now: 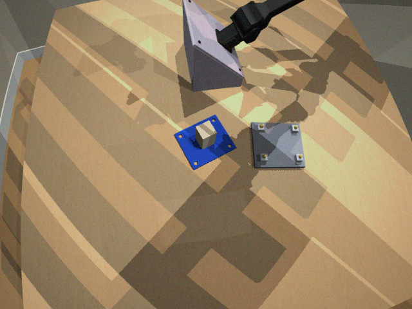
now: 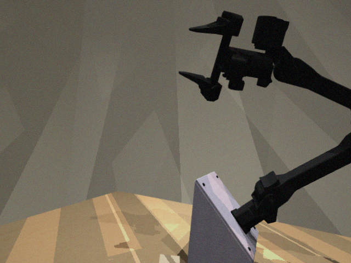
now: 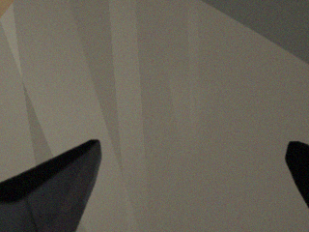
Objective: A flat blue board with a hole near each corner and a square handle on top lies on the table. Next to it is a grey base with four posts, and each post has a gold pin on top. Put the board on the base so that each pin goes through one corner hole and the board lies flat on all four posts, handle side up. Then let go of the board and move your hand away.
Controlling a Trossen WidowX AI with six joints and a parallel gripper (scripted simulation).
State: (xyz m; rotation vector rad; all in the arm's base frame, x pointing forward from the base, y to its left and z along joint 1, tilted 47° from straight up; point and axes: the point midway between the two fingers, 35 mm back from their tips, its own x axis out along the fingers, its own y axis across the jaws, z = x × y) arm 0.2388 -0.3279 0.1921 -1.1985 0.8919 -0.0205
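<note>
My gripper tip is now 5 cm short of the flat blue board, 4 cm to the right of it and 47 cm above it. Round my gripper tip: grey base: 8 cm ahead, 24 cm to the left, 48 cm below.
</note>
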